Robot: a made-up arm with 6 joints. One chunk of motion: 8 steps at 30 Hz.
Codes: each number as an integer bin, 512 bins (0 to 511) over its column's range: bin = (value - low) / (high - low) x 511, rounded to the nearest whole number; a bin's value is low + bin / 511 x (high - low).
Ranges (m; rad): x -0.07..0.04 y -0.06..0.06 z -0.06..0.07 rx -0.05..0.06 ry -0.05..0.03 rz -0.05..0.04
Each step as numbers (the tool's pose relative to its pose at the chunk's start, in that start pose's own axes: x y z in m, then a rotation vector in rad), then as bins.
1 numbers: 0.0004 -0.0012 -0.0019 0.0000 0.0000 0.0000
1 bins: 327 250 228 232 319 284
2 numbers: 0.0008 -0.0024 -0.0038 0.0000 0.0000 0.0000
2 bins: 329 245 221 232 319 284
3 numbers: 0.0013 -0.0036 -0.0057 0.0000 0.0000 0.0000
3 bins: 331 240 213 232 319 284
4 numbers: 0.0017 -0.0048 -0.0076 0.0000 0.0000 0.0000
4 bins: 333 235 206 232 319 284
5 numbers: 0.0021 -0.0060 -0.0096 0.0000 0.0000 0.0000
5 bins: 335 230 198 232 319 284
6 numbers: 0.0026 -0.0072 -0.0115 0.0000 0.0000 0.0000
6 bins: 337 225 191 232 319 284
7 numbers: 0.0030 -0.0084 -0.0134 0.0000 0.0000 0.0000
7 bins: 339 220 183 232 319 284
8 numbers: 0.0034 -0.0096 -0.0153 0.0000 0.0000 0.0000
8 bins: 341 215 176 232 319 284
